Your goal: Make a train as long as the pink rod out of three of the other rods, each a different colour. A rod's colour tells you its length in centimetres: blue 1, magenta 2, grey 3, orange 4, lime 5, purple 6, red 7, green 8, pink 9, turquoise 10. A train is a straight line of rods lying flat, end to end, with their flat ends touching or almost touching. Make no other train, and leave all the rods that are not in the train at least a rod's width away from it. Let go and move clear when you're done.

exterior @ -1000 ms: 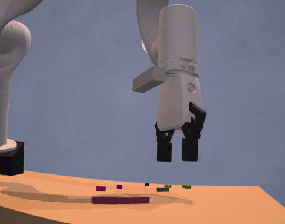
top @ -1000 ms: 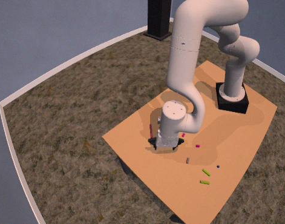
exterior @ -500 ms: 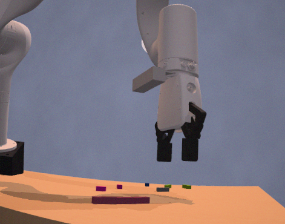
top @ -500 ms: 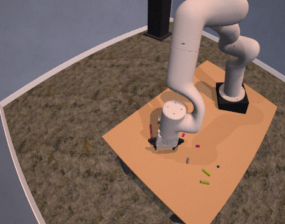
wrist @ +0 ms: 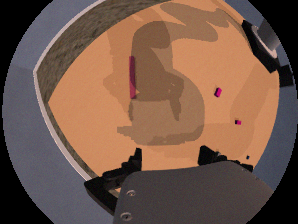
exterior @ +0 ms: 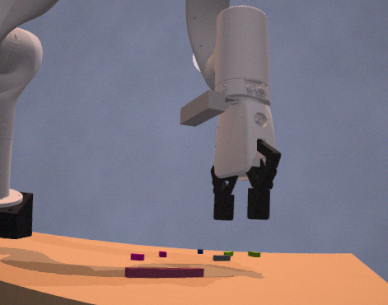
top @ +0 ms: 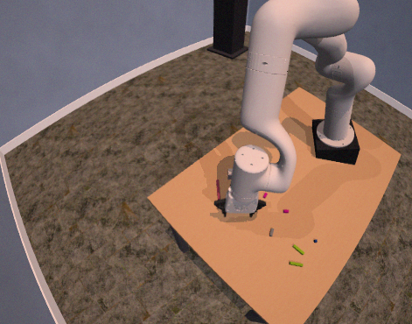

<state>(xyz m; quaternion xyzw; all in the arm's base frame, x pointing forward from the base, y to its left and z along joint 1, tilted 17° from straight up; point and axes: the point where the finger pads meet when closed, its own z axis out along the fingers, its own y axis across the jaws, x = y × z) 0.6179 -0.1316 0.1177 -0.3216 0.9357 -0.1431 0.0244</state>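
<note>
Now: the blue rod 11 cm behind my hand, 30 cm to the left of it and 8 cm below it. Also, from my hand: grey rod 4 cm behind, 14 cm to the left, 8 cm below; pink rod 6 cm behind, 13 cm to the right, 8 cm below.
</note>
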